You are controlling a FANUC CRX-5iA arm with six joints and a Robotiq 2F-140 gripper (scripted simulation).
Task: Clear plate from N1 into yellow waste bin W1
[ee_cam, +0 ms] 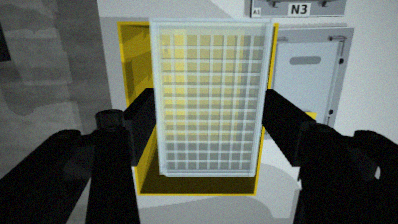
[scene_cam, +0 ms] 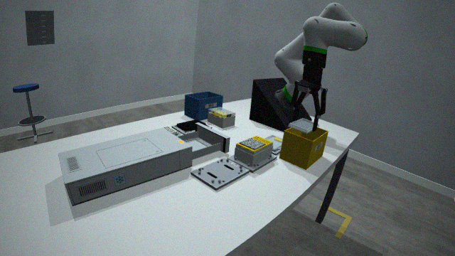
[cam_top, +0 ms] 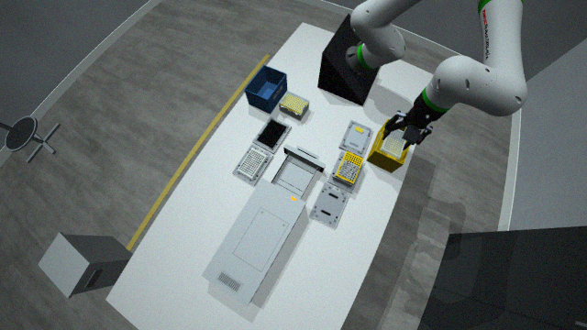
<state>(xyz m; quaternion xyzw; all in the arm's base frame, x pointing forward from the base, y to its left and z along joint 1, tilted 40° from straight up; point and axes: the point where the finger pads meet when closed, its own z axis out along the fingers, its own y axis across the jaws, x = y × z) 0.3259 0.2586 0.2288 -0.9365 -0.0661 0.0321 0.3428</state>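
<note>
My hand is 13 cm above the yellow waste bin, 3 cm past it and 1 cm to the right of it. Round my hand: grey fixture plate 34 cm ahead, 16 cm below, 9 cm to the right; then yellow-topped tip box 16 cm ahead, 11 cm to the right, 11 cm below; then clear plate 2 cm below.
</note>
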